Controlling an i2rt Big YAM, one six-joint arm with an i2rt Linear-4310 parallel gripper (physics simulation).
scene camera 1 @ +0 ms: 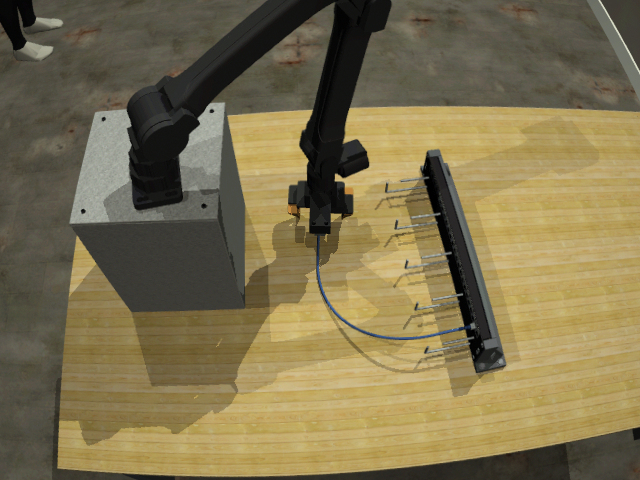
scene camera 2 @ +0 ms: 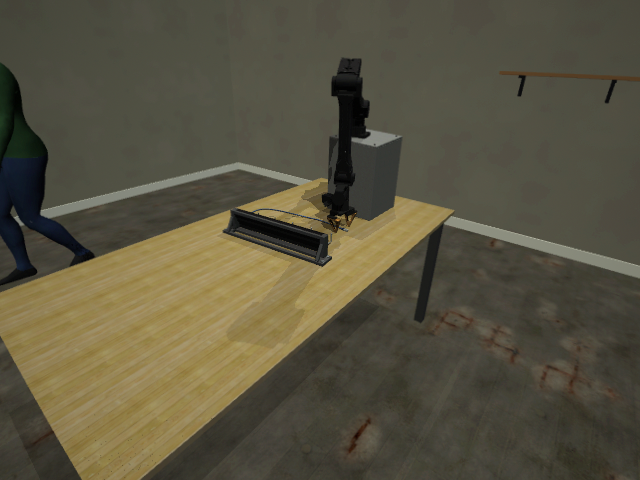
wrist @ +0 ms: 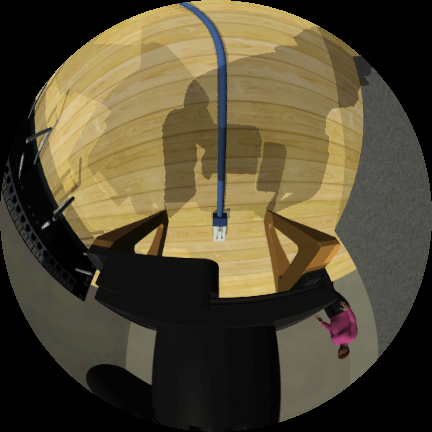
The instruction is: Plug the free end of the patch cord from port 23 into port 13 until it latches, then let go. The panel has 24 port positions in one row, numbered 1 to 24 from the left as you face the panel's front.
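Frame: origin at the arm's base, x left, y down, z back, level; millimetres.
Seen in the pictures: gripper, between the fingertips: [scene camera 2: 342, 229] [wrist: 215, 215]; arm's base, origin of its link: [scene camera 1: 156, 178] [scene camera 2: 356, 135].
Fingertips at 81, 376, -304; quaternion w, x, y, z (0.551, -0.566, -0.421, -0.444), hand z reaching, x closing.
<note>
Offsets run from my fingertips to a thing's middle, as dx, dy, dz. "*": to the spot under its first point. Level surfaces: height alone.
The blue patch cord [scene camera 1: 356, 330] [wrist: 221, 100] curves over the table from the panel's near end to under my gripper. Its free plug {* +12, -4, +1} [wrist: 219, 227], a dark blue boot with a clear tip, shows in the wrist view between the fingers, touched by neither. My gripper [wrist: 215, 215] [scene camera 2: 343, 225] is wide open above the table, with one orange finger on each side of the plug. In scene camera 1 the arm hides the plug. The cord's other end {* -369, -81, -229} [scene camera 1: 472, 326] sits in the black patch panel {-178, -48, -237} [scene camera 1: 467, 258] [scene camera 2: 279, 232] [wrist: 50, 250]. Port 13 cannot be made out.
Several metal cord-guide bars {* -181, -16, -222} [scene camera 1: 436, 260] stick out from the panel's front toward my gripper. The grey pedestal [scene camera 1: 175, 263] [scene camera 2: 382, 175] bearing the arm stands on the other side of my gripper. The wooden table {dy +3} [scene camera 1: 361, 423] [scene camera 2: 155, 310] lies below. A person [scene camera 2: 20, 170] stands beyond the table.
</note>
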